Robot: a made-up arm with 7 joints. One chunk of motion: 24 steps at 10 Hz.
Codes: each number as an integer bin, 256 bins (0 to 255) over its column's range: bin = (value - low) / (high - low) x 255, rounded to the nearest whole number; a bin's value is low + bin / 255 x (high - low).
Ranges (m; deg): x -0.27..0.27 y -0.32..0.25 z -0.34..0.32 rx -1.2..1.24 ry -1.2..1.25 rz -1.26..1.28
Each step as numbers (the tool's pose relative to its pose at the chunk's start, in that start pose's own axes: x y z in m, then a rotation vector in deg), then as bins.
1 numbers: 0.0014 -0.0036 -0.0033 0.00 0.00 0.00
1 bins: 128 142 130 125 125 126
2 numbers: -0.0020 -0.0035 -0.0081 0.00 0.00 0.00
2 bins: 127 142 128 125 125 126
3 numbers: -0.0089 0.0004 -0.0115 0.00 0.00 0.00
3 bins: 123 143 127 125 125 126
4 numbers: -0.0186 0.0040 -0.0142 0.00 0.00 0.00
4 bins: 119 145 126 125 125 126
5 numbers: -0.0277 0.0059 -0.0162 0.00 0.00 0.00
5 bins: 114 146 125 125 125 126
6 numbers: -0.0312 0.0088 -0.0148 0.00 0.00 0.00
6 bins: 113 147 126 125 125 126
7 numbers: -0.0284 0.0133 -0.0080 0.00 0.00 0.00
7 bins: 114 149 128 125 125 126
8 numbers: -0.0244 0.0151 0.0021 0.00 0.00 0.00
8 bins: 116 150 132 125 125 126
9 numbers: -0.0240 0.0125 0.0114 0.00 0.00 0.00
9 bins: 116 149 136 125 125 126
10 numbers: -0.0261 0.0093 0.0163 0.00 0.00 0.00
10 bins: 115 147 138 125 125 126
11 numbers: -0.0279 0.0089 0.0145 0.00 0.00 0.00
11 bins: 114 147 137 125 125 126
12 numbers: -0.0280 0.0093 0.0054 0.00 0.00 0.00
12 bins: 114 147 133 125 125 126
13 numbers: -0.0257 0.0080 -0.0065 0.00 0.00 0.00
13 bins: 115 147 129 125 125 126
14 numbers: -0.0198 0.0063 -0.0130 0.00 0.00 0.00
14 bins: 118 146 126 125 125 126
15 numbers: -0.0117 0.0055 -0.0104 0.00 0.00 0.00
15 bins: 122 146 127 125 125 126
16 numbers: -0.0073 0.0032 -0.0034 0.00 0.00 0.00
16 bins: 124 145 130 125 125 126
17 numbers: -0.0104 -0.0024 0.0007 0.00 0.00 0.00
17 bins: 123 142 132 125 125 126
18 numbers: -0.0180 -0.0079 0.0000 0.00 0.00 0.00
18 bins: 119 140 131 125 125 126
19 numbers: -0.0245 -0.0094 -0.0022 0.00 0.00 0.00
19 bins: 116 139 131 125 125 126
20 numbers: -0.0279 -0.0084 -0.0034 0.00 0.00 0.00
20 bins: 114 139 130 125 125 126
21 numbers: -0.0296 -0.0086 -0.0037 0.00 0.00 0.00
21 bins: 114 139 130 125 125 126
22 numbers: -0.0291 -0.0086 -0.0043 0.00 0.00 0.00
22 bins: 114 139 130 125 125 126
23 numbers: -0.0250 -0.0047 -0.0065 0.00 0.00 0.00
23 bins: 116 141 129 125 125 126
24 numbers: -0.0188 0.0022 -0.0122 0.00 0.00 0.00
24 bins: 119 144 127 125 125 126
